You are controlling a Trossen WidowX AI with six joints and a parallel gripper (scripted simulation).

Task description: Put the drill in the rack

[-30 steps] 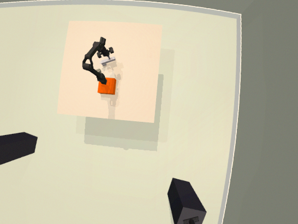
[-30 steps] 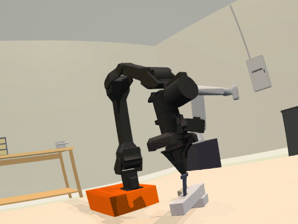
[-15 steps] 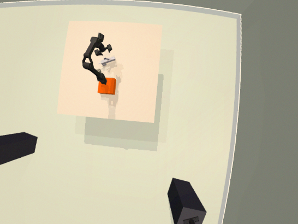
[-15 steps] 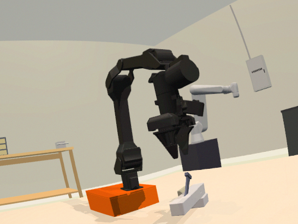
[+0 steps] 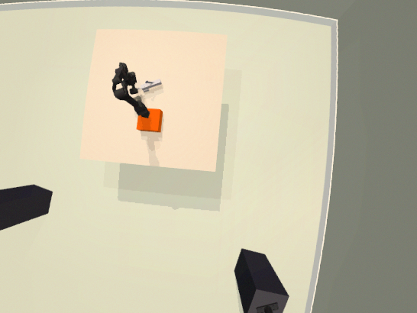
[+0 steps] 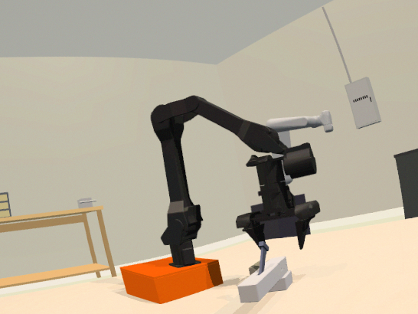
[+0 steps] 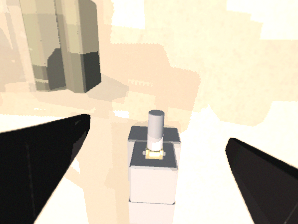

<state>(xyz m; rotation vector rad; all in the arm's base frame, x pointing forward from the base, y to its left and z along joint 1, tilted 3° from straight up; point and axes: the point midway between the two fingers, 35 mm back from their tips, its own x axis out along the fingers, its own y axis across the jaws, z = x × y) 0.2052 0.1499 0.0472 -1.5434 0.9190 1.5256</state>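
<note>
Now: the drill 30 mm ahead of my gripper tip, 50 mm to the right of it and 20 mm below it. Also, from my gripper tip: blue key: 70 mm ahead, 100 mm to the right, 20 mm above; rack: 90 mm behind, 50 mm below.
</note>
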